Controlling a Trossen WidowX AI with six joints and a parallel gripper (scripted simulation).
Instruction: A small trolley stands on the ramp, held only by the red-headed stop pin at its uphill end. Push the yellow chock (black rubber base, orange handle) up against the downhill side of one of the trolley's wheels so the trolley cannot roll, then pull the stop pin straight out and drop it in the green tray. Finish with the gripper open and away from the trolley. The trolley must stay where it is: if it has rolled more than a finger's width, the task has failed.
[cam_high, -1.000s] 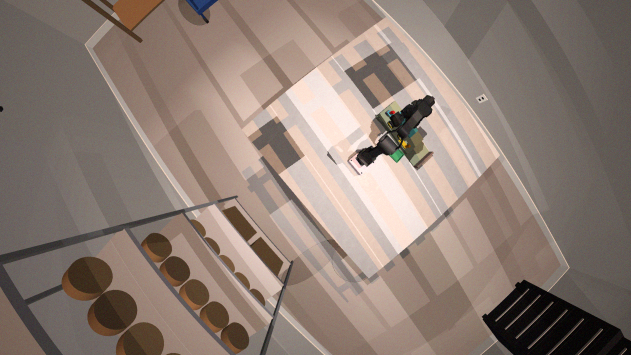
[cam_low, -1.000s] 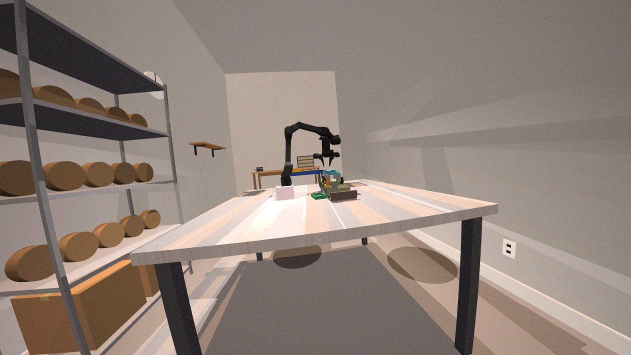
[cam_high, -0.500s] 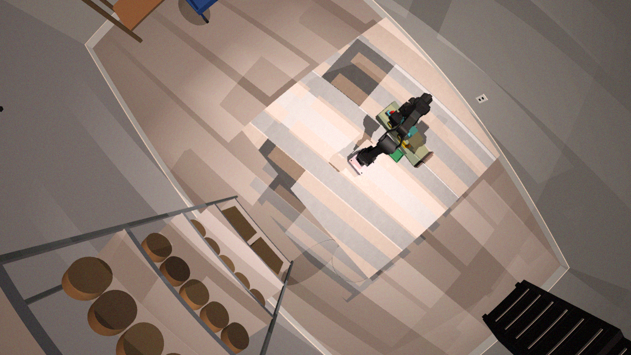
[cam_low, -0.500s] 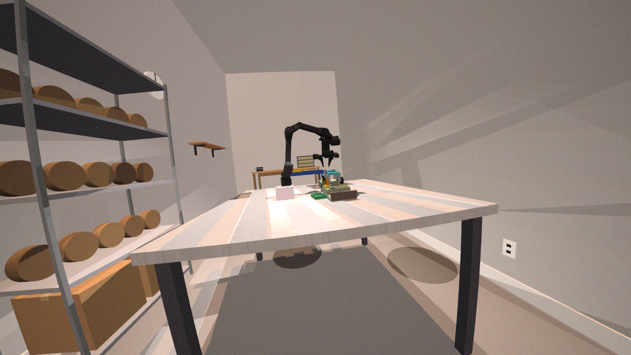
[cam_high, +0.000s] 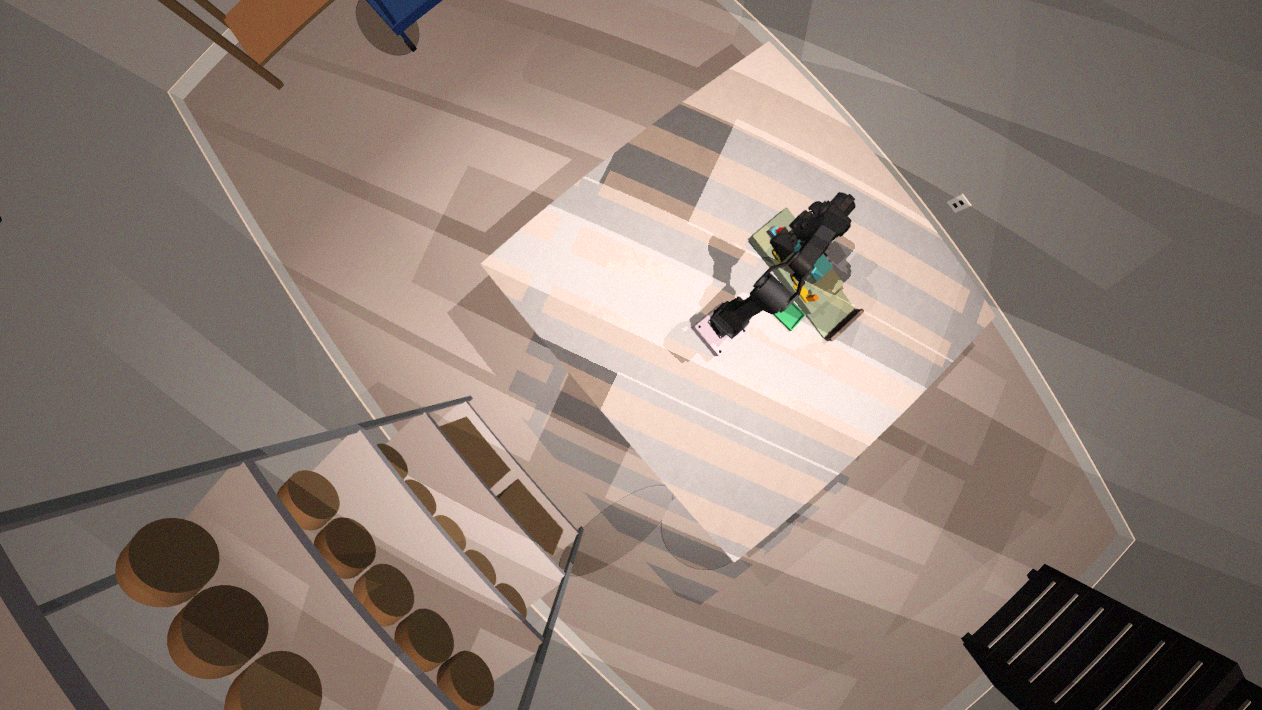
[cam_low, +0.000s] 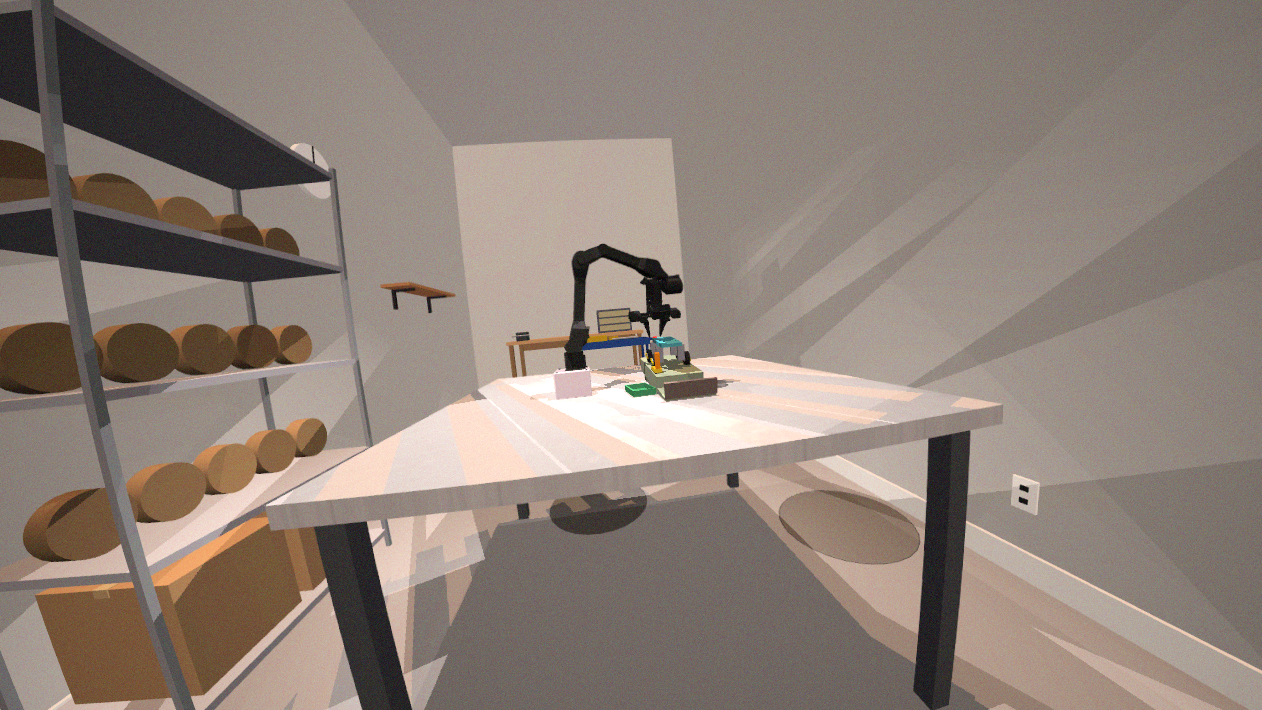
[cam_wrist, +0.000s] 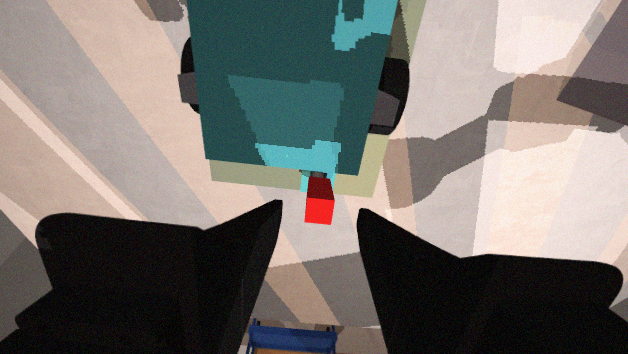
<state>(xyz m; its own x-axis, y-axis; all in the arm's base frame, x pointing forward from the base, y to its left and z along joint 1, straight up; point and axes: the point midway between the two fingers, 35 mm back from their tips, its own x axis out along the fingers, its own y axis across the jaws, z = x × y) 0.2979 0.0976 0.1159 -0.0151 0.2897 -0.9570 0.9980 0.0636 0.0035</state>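
Now: the stop pin 10 mm to the left of my gripper tip and 40 mm below it. The rest, counted from my gripper tip: yellow chock 30 mm behind, 190 mm to the right, 90 mm below; green tray 90 mm behind, 200 mm to the right, 170 mm below; trolley 30 mm ahead, 90 mm to the right, 60 mm below.
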